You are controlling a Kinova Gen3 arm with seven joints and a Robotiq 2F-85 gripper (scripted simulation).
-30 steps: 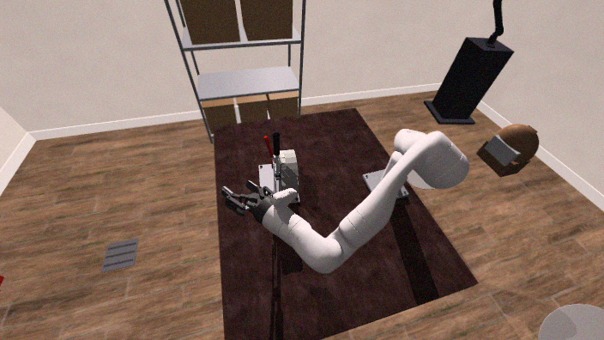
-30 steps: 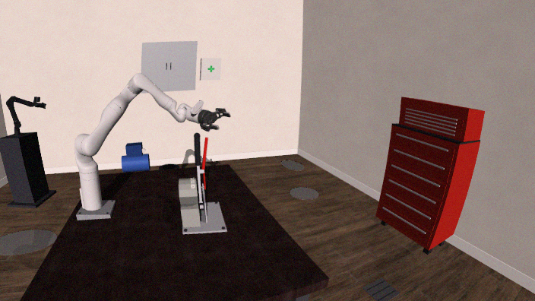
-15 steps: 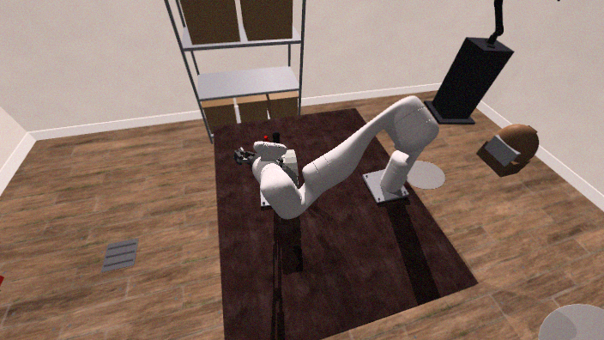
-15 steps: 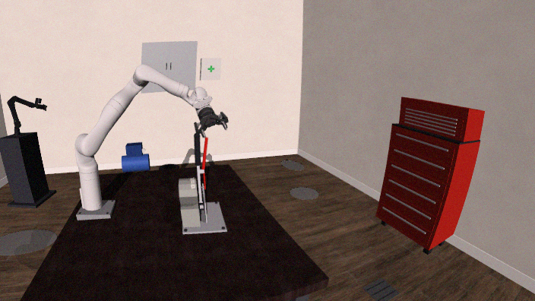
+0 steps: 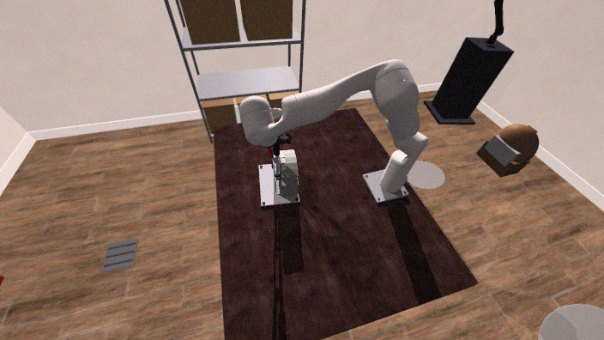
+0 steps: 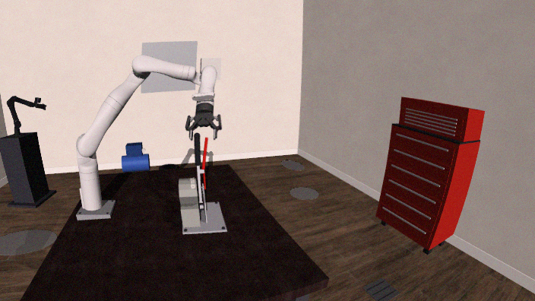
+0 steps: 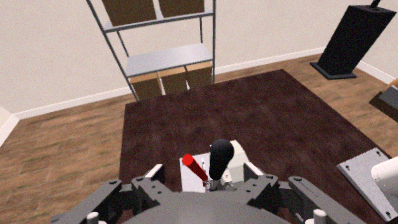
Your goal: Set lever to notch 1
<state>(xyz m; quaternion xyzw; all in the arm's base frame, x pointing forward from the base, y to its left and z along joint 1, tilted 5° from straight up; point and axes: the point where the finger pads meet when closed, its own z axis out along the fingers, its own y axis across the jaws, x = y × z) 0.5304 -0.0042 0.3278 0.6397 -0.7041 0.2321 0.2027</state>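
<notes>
Now: the red bar 120 mm below my hand and 30 mm to the right of it.
</notes>
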